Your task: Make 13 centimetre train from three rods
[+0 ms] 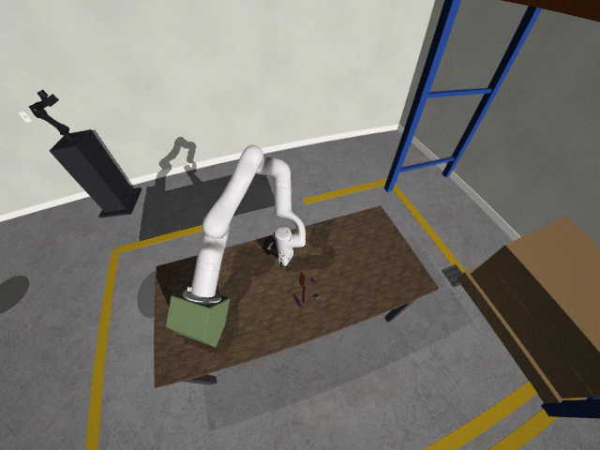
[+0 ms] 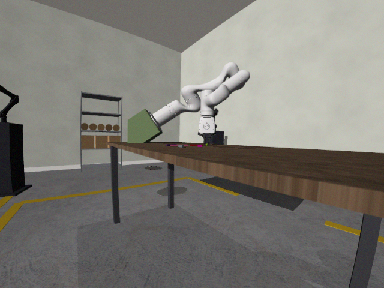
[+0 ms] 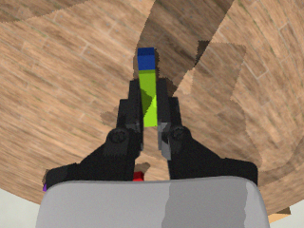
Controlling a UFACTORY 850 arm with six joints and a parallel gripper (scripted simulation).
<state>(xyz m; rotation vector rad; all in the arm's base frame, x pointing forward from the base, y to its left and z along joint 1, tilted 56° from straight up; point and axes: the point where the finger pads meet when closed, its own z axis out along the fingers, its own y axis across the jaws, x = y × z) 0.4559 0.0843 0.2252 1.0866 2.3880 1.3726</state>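
Right now the lime rod is 20 mm below my hand. Round my hand: blue rod (30 mm behind, 20 mm to the left, 20 mm below); then magenta rod (150 mm ahead, 140 mm to the right, 20 mm below); then red rod (120 mm to the right, 90 mm ahead, 20 mm below).
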